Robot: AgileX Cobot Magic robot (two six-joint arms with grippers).
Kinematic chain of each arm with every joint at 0, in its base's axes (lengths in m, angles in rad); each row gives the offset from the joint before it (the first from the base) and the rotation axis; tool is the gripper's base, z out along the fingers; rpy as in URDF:
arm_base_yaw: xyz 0 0 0.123 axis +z
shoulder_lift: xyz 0 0 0 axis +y
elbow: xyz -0.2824 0 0.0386 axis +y
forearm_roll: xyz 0.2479 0 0.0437 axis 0.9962 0 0.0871
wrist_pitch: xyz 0 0 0 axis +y
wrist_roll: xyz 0.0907 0 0.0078 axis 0.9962 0 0.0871
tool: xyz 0 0 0 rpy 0 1.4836 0
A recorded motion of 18 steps. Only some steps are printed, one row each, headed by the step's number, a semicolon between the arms.
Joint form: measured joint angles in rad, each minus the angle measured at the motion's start. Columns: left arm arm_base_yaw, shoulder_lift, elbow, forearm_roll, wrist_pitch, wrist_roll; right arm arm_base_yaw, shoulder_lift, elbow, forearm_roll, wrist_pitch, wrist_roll.
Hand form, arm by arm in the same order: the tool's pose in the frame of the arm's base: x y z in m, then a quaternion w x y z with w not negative. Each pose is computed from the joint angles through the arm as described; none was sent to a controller.
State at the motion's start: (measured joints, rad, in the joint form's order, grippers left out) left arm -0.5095 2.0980 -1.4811 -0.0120 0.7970 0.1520; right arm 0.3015 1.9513 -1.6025 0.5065 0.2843 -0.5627
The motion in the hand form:
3: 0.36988 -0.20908 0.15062 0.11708 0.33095 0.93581 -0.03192; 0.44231 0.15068 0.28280 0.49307 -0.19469 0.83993 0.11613
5: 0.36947 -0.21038 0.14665 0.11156 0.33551 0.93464 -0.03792; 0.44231 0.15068 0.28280 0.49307 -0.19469 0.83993 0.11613
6: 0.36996 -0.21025 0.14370 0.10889 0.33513 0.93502 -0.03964; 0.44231 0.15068 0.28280 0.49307 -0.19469 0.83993 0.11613
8: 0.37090 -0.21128 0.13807 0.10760 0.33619 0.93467 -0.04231; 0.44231 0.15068 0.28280 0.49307 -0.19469 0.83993 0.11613
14: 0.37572 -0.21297 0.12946 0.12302 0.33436 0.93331 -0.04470; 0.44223 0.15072 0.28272 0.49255 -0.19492 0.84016 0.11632
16: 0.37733 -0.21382 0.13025 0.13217 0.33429 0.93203 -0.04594; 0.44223 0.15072 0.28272 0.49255 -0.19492 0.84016 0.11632
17: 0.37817 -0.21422 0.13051 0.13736 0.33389 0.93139 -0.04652; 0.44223 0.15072 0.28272 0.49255 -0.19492 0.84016 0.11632
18: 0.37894 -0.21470 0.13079 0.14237 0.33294 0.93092 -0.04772; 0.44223 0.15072 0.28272 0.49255 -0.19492 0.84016 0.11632
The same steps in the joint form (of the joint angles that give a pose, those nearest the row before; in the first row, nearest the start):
3: 0.0000 0.0021 0.0000 -0.0205 0.0000 0.0382; 0.0000 0.0000 0.0000 0.0000 0.0022 0.0000
5: 0.0000 0.0116 0.0000 -0.0411 0.0000 0.0605; 0.0000 0.0000 0.0000 0.0000 0.0022 0.0000
6: 0.0018 0.0187 0.0000 -0.0476 -0.0021 0.0655; 0.0000 0.0000 0.0000 0.0000 0.0022 0.0000
8: 0.0020 0.0325 0.0000 -0.0567 -0.0140 0.0743; 0.0000 0.0000 0.0000 0.0000 0.0022 0.0000
14: 0.0040 0.0553 0.0000 -0.0605 -0.0681 0.0784; 0.0000 0.0000 0.0000 0.0000 0.0035 0.0000
16: 0.0040 0.0553 -0.0015 -0.0613 -0.0851 0.0801; 0.0000 0.0000 0.0000 0.0000 0.0035 0.0000
17: 0.0040 0.0553 -0.0016 -0.0612 -0.0957 0.0801; 0.0000 0.0000 0.0000 0.0000 0.0035 0.0000
18: 0.0040 0.0553 -0.0016 -0.0629 -0.1060 0.0801; 0.0000 0.0000 0.0000 0.0000 0.0035 0.0000

